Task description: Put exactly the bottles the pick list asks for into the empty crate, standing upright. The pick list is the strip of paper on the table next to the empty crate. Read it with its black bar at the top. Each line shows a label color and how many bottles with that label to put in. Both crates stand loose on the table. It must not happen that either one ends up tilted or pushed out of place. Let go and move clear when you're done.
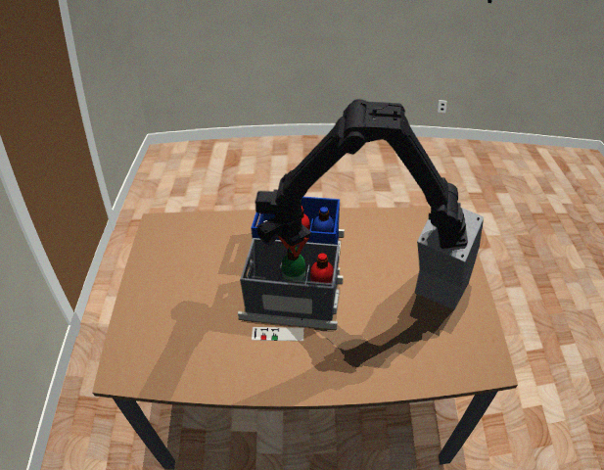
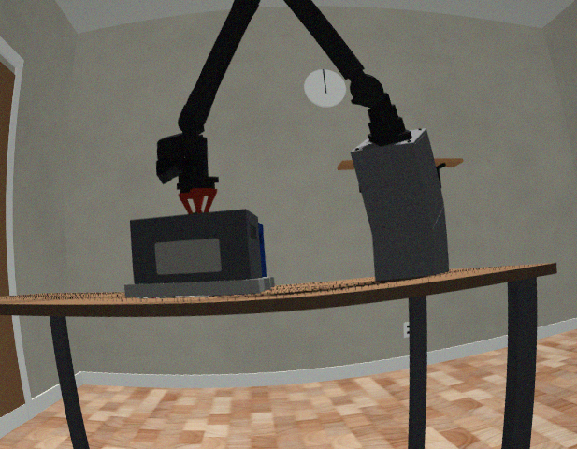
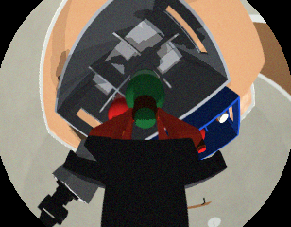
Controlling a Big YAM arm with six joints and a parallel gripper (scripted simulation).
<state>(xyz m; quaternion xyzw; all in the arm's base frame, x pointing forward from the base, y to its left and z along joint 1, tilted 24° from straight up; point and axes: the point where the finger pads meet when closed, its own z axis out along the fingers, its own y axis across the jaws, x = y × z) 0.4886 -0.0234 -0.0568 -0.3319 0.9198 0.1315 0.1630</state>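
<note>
Right now the green-labelled bottle is 6 cm below my hand. Round my hand: pick list 4 cm ahead, 19 cm to the left, 18 cm below; red-labelled bottle 9 cm behind, 9 cm below; grey crate 4 cm to the left, 10 cm below.
</note>
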